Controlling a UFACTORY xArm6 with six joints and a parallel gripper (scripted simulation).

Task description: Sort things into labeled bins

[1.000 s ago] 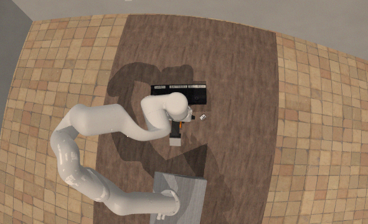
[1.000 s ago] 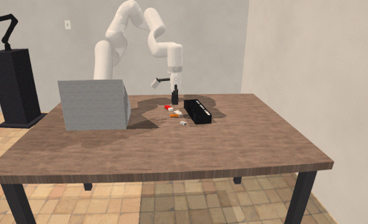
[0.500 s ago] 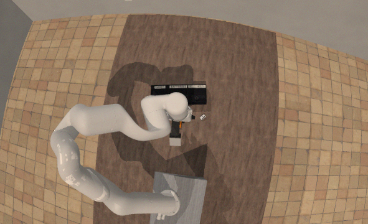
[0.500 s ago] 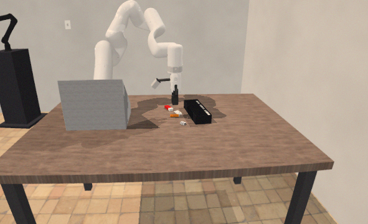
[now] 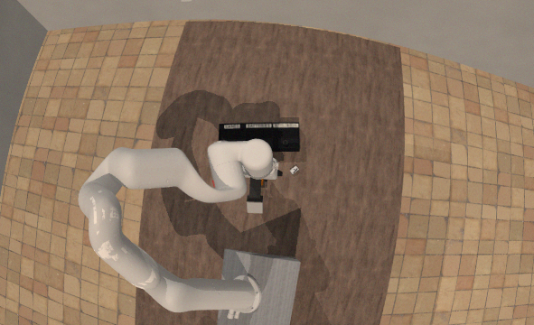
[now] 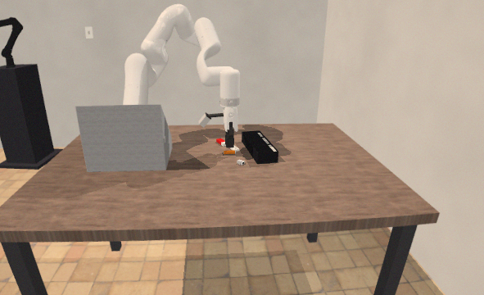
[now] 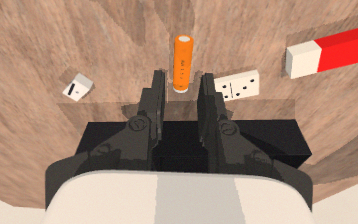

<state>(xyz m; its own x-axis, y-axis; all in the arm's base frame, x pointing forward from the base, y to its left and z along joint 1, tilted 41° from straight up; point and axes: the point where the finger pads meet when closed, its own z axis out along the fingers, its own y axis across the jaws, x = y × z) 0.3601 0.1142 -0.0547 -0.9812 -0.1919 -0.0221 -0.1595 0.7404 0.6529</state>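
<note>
Now: hand 50 mm above the orange battery. Round my hand: white domino (50 mm to the left, 50 mm below, 20 mm ahead); black nut (130 mm ahead, 50 mm to the right, 40 mm below); eraser (110 mm to the left, 50 mm below, 40 mm behind).
</note>
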